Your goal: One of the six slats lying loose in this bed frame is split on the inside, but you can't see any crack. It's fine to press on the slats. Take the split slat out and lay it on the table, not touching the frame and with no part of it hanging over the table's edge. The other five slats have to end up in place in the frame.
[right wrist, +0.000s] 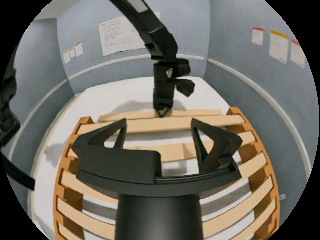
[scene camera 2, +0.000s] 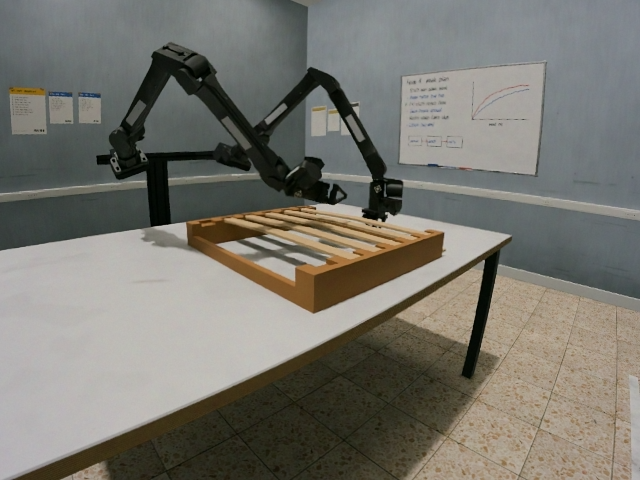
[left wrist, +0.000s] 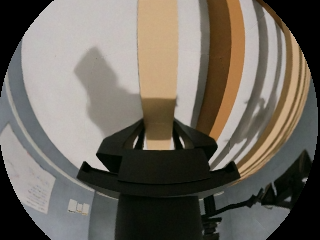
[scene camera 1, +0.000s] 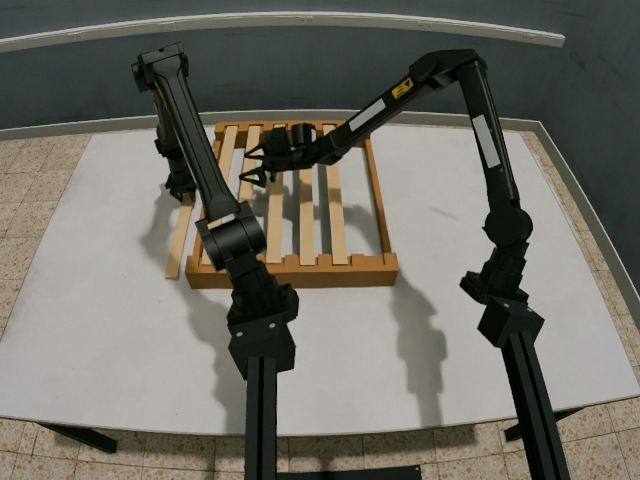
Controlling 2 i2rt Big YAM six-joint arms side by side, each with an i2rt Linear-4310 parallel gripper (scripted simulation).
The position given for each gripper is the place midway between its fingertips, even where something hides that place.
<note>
In view: the left gripper (left wrist: pixel 158 121), the right gripper (right wrist: pixel 158 121) and a bed frame (scene camera 2: pixel 315 288).
The bed frame is seen too in scene camera 1 (scene camera 1: pixel 380 271).
</note>
